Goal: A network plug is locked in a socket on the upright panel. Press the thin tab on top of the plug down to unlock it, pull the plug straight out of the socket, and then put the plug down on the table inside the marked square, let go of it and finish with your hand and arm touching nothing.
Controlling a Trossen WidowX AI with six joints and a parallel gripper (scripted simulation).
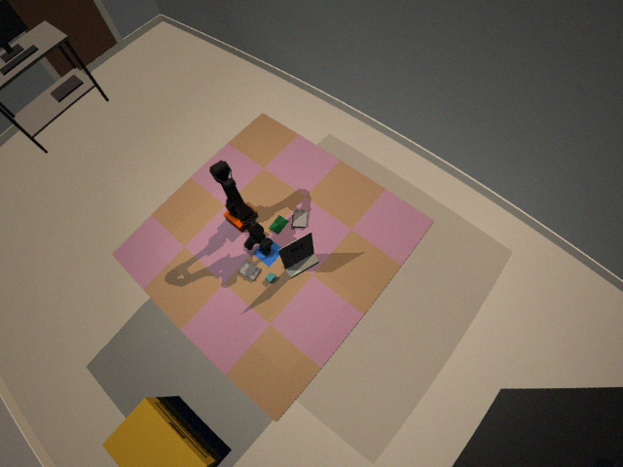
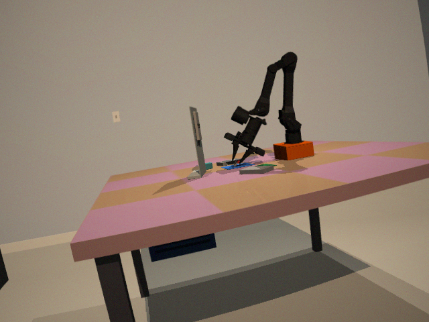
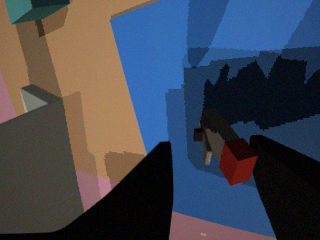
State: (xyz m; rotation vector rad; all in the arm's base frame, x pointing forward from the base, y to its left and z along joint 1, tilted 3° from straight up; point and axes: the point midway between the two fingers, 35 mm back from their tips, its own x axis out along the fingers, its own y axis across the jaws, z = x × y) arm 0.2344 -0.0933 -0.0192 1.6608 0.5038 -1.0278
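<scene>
My gripper tip is right at the red plug. Round my gripper tip: teal block (8 cm ahead, 12 cm to the right, 1 cm below); blue marked square (2 cm below); grey panel (18 cm ahead, 2 cm to the left, 11 cm above).
</scene>
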